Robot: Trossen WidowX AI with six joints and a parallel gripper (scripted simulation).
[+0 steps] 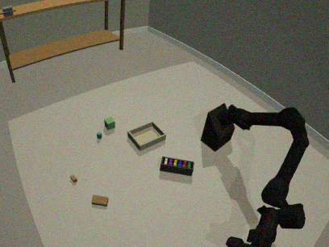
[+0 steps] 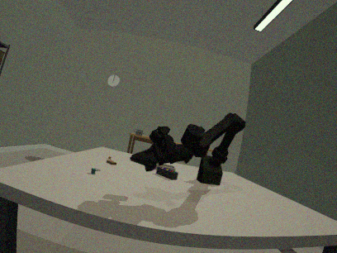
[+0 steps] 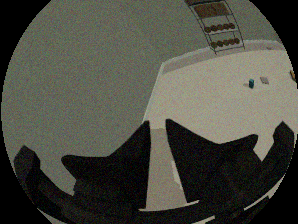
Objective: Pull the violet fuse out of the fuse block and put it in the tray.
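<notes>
Now: gripper tip 470 mm to the left of the violet fuse, 220 mm past it and 110 mm above it. Also, from my gripper tip: tray (650 mm to the right, 270 mm behind, 130 mm below); small teal block (780 mm to the right, 120 mm below, 110 mm behind); green cube (810 mm to the right, 190 mm behind, 120 mm below).
</notes>
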